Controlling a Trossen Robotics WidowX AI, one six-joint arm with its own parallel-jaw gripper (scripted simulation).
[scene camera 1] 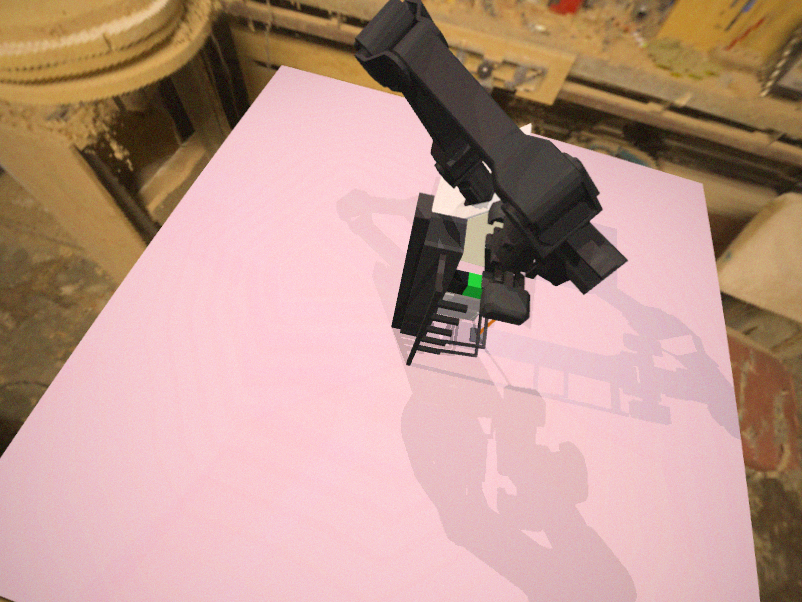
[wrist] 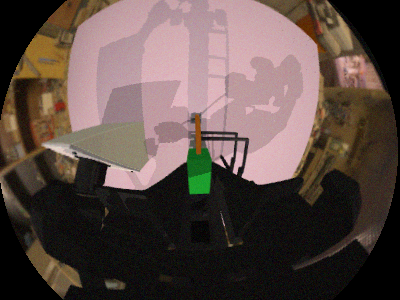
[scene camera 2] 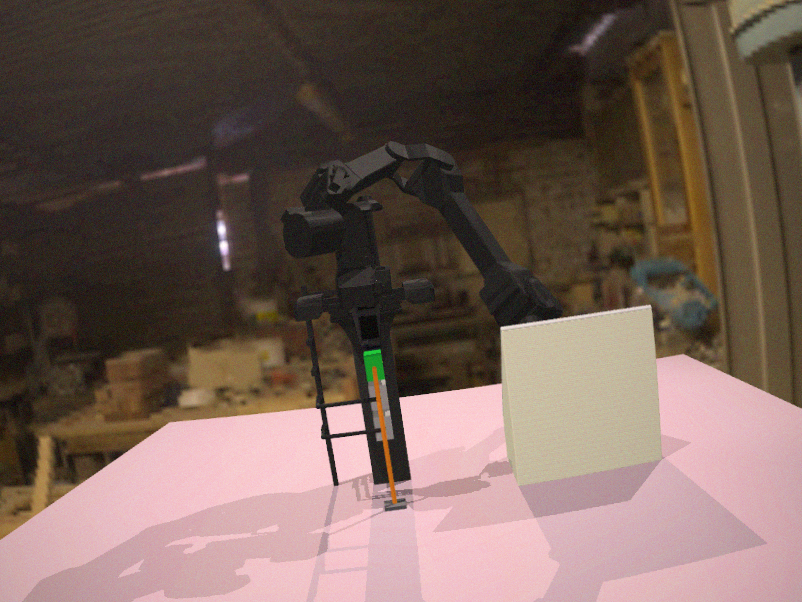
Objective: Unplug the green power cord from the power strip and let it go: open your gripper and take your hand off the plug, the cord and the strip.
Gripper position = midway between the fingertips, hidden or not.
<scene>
I see my gripper [scene camera 2: 373, 361] and a green plug [scene camera 1: 464, 283].
My gripper also shows in scene camera 1 [scene camera 1: 486, 286] and in the wrist view [wrist: 199, 165]. The green plug shows as well in the wrist view [wrist: 199, 165].
</scene>
